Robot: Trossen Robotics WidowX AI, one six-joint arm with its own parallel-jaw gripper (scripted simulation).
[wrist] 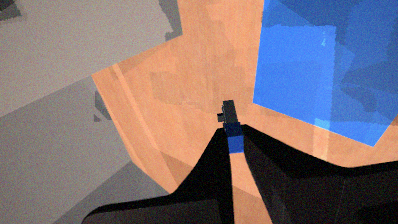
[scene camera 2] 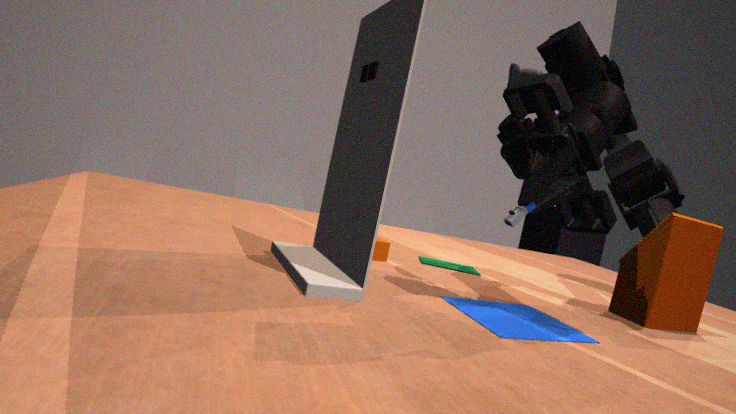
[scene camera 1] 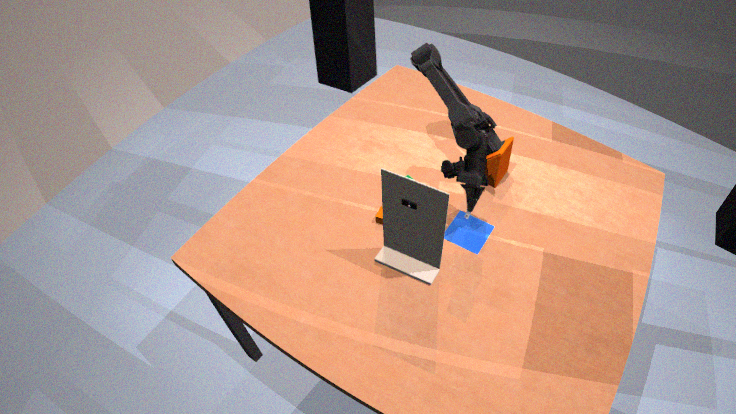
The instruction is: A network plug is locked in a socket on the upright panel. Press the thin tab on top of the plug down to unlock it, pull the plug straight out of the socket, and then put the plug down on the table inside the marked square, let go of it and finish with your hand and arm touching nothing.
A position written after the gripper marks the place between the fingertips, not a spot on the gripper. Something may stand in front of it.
Observation:
In view: the gripper [scene camera 2: 524, 209] and a blue marked square [scene camera 2: 514, 321].
The gripper is seen too in the wrist view [wrist: 232, 133] and in scene camera 1 [scene camera 1: 469, 211]. The blue marked square shows as well in the wrist view [wrist: 327, 70] and in scene camera 1 [scene camera 1: 471, 234].

